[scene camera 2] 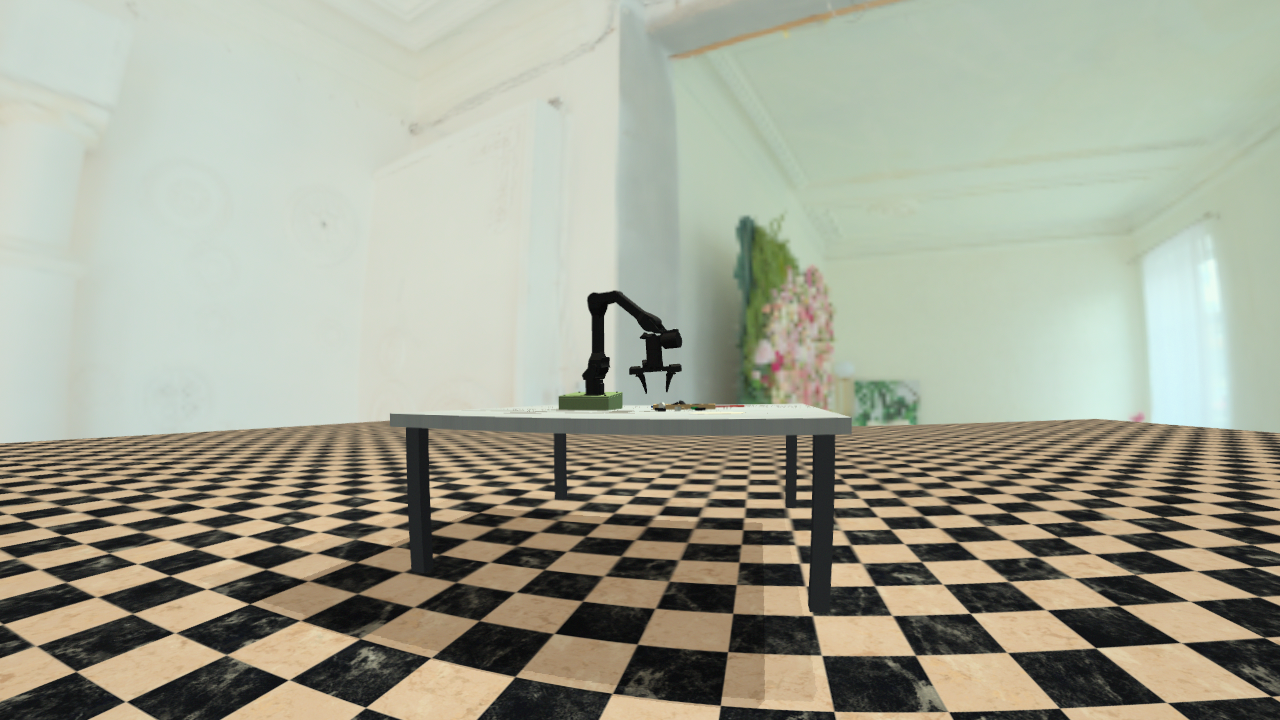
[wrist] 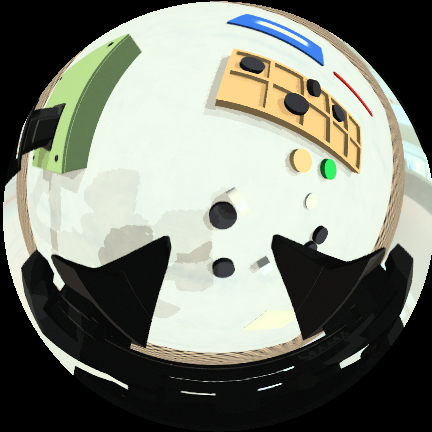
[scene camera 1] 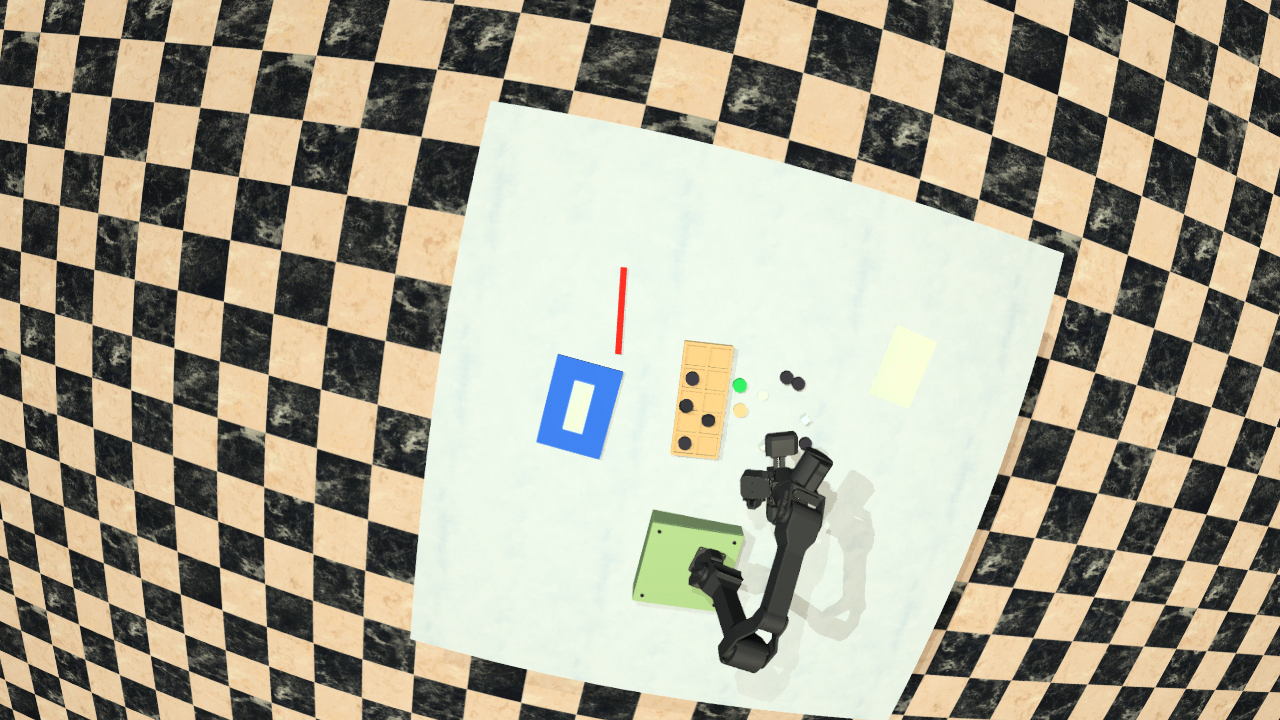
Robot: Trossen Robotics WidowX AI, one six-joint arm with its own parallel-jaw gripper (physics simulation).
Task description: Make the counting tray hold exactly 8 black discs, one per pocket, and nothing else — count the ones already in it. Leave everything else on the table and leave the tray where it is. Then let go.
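The wooden counting tray (scene camera 1: 695, 356) (wrist: 240, 100) has two columns of pockets. Black discs sit in several of its pockets: three in the column nearer the blue frame and one (scene camera 1: 708, 420) (wrist: 296, 103) in the other. Other pockets are bare. Loose black discs lie right of the tray in scene view 1: a touching pair (scene camera 1: 792, 380) (wrist: 320, 235), a single disc (scene camera 1: 804, 442) (wrist: 223, 267), and one more disc (wrist: 223, 215) hidden under the arm there. My gripper (scene camera 2: 657, 391) (wrist: 221, 241) is open and empty, above the table, over the two single discs.
A white piece (wrist: 237, 201) lies against one black disc. A tan disc (scene camera 1: 740, 410) (wrist: 301, 160), green disc (scene camera 1: 739, 385) (wrist: 328, 169), small pale disc (scene camera 1: 762, 394) (wrist: 310, 201) and small white block (scene camera 1: 805, 419) (wrist: 262, 264) lie nearby. The blue frame (scene camera 1: 552, 402) and red bar (scene camera 1: 621, 309) are left.
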